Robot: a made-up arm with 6 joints.
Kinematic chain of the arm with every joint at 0, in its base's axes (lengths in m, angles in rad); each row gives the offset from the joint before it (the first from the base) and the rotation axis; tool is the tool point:
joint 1: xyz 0 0 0.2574 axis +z
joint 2: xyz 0 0 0 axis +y
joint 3: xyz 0 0 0.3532 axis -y
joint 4: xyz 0 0 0 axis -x
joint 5: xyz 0.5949 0 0 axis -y
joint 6: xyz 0 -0.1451 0 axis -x
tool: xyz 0 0 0
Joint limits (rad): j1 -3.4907..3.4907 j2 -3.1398..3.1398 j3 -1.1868..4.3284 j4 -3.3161..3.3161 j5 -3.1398..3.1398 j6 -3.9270..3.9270
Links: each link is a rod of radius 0.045 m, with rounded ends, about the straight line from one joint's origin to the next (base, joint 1, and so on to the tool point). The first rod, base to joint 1, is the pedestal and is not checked.
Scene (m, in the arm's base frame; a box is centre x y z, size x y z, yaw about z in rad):
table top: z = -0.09
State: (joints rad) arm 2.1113 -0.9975 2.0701 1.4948 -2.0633 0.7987
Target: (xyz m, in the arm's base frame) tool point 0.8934 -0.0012 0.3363
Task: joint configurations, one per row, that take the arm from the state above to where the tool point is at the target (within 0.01 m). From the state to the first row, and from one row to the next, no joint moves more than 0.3 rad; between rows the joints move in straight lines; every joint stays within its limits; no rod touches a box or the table.
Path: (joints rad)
1: 2.3592 -0.9926 2.0839 1.4561 -2.0633 0.7987
2: 2.6072 -0.9877 2.0978 1.4174 -2.0633 0.7987
3: 2.8551 -0.9828 2.1116 1.3786 -2.0633 0.7987
4: 3.1031 -0.9779 2.1255 1.3399 -2.0633 0.7987

